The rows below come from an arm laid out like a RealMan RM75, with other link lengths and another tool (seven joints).
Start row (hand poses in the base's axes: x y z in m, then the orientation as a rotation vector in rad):
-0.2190 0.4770 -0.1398 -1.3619 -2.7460 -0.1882
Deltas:
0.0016 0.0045 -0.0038 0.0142 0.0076 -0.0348
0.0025 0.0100 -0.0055 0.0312 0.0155 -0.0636
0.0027 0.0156 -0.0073 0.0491 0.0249 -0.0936
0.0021 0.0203 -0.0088 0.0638 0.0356 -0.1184
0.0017 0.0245 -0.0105 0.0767 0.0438 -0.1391
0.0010 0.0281 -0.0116 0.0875 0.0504 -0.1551
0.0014 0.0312 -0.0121 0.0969 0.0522 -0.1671
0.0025 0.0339 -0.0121 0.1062 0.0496 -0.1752
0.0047 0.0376 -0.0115 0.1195 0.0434 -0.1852
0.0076 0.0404 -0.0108 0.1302 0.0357 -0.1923
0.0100 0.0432 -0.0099 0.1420 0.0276 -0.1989
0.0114 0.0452 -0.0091 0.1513 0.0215 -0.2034
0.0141 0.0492 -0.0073 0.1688 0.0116 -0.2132
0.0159 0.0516 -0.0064 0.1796 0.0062 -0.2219
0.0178 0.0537 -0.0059 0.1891 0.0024 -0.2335
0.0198 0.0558 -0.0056 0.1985 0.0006 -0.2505
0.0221 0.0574 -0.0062 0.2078 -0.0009 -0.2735
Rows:
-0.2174 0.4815 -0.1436 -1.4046 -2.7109 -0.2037
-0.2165 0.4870 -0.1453 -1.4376 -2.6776 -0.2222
-0.2163 0.4926 -0.1471 -1.4708 -2.6413 -0.2406
-0.2169 0.4973 -0.1486 -1.4967 -2.6087 -0.2534
-0.2173 0.5015 -0.1503 -1.5181 -2.5816 -0.2653
-0.2180 0.5051 -0.1514 -1.5340 -2.5598 -0.2753
-0.2176 0.5082 -0.1519 -1.5464 -2.5452 -0.2867
-0.2165 0.5109 -0.1519 -1.5552 -2.5367 -0.3011
-0.2143 0.5146 -0.1513 -1.5664 -2.5275 -0.3234
-0.2114 0.5174 -0.1506 -1.5750 -2.5226 -0.3433
-0.2090 0.5202 -0.1497 -1.5827 -2.5177 -0.3649
-0.2076 0.5222 -0.1489 -1.5877 -2.5140 -0.3817
-0.2049 0.5262 -0.1471 -1.5982 -2.5047 -0.4122
-0.2031 0.5286 -0.1462 -1.6077 -2.4963 -0.4305
-0.2012 0.5307 -0.1457 -1.6209 -2.4850 -0.4461
-0.1992 0.5328 -0.1454 -1.6402 -2.4681 -0.4602
-0.1969 0.5344 -0.1460 -1.6669 -2.4460 -0.4741

